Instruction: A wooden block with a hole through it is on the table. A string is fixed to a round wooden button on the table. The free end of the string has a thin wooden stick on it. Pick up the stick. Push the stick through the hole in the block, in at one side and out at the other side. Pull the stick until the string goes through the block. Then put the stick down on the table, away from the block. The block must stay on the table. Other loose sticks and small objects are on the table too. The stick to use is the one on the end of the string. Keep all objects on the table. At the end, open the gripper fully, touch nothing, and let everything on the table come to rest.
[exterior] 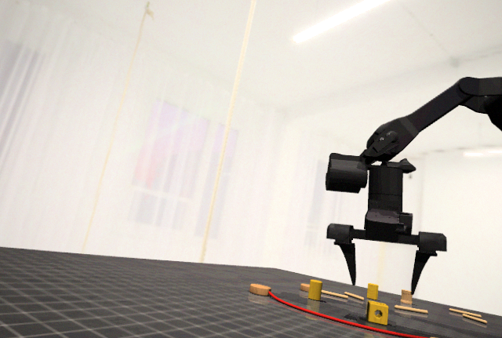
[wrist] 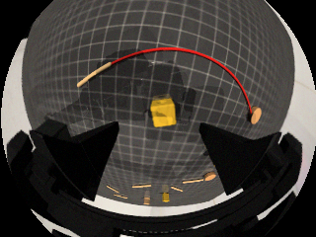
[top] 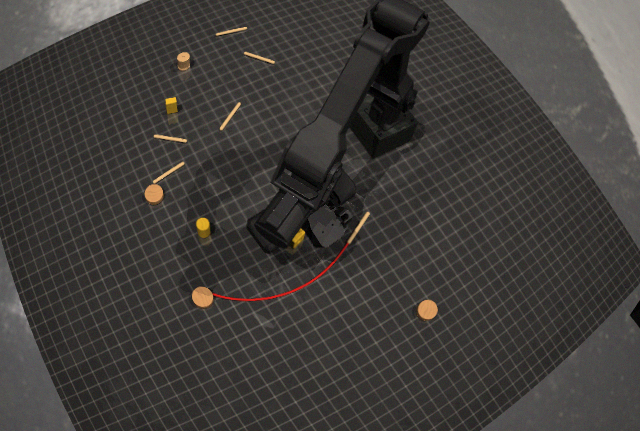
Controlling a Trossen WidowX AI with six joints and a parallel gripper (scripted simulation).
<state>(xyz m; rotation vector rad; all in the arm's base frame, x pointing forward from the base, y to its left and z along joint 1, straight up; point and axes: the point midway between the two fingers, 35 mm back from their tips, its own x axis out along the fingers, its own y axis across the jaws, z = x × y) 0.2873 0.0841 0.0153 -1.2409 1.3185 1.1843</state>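
The thin wooden stick is 9 cm behind my gripper tip, 6 cm to the left of it and 5 cm below it. The rest, counted from my gripper tip: round wooden button (21 cm ahead, 5 cm below); yellow cylinder (13 cm ahead, 11 cm to the right, 3 cm below).
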